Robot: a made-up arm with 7 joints.
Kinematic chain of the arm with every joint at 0, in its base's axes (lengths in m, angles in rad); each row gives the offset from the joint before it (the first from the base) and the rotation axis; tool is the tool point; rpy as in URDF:
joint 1: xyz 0 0 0.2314 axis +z
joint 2: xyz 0 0 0 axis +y
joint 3: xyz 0 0 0.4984 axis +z
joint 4: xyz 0.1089 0 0 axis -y
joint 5: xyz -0.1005 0 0.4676 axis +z
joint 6: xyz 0 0 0 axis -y
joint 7: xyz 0.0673 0 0 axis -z
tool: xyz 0 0 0 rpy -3.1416 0 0
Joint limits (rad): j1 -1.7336..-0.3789 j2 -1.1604..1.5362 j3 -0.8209..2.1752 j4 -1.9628..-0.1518 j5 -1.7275..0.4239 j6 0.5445..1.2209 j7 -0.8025..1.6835
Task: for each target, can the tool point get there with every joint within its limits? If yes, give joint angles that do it. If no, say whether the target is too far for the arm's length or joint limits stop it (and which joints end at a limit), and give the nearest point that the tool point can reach.
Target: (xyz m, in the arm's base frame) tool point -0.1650 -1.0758 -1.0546
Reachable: no: too far | nearest point -0.1123 -0.7319 -0.3461 | short by 0.789 m
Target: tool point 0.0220 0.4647 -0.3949
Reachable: no: joint limits stop it (at a limit: joint 2, joint 3, joint 4, joint 5, joint 6) | nearest point 0.0313 0.6618 0.0452 | short by 0.482 m
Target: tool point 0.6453 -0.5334 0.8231
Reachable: yes | joints -0.5326 0.6989 -0.3781 -0.4616 -0.6363 0.7445 -0.0456
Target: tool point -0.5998 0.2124 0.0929
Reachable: no: joint limits stop it (at a limit: joint 1, joint 2, joint 3, joint 5, joint 6) | nearest point -0.5189 0.7123 0.1706 | short by 0.512 m
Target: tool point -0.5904 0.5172 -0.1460
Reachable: no: joint limits stop it (at a limit: joint 1, joint 2, joint 3, joint 5, joint 6) | nearest point -0.4062 0.6898 0.1057 | short by 0.356 m
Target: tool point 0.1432 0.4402 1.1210
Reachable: yes | joints -1.1957 -0.7272 0.8333 -0.8284 -1.0468 0.7613 0.4823
